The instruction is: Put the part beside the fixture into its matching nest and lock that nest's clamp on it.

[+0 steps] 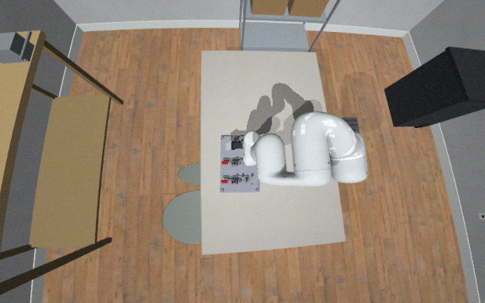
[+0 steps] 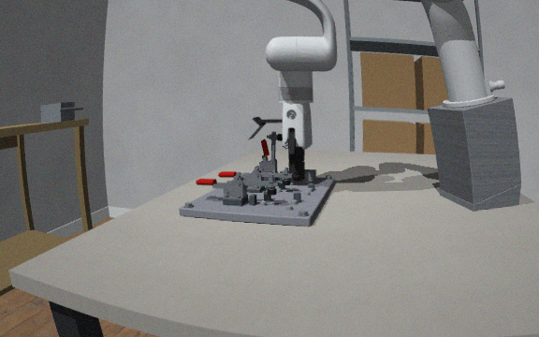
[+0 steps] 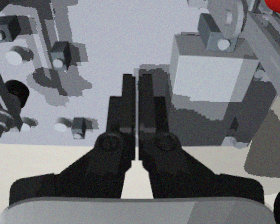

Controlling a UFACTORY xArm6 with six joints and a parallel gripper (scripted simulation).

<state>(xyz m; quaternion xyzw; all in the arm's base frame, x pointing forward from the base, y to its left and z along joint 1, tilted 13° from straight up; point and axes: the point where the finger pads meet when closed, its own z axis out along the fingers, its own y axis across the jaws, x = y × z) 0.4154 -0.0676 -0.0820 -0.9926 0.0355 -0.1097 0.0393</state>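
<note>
Right now my hand is 40 mm to the left of the grey block part and 10 mm above it. Also, from my hand: grey fixture plate (70 mm to the left, 50 mm ahead, 40 mm below).
</note>
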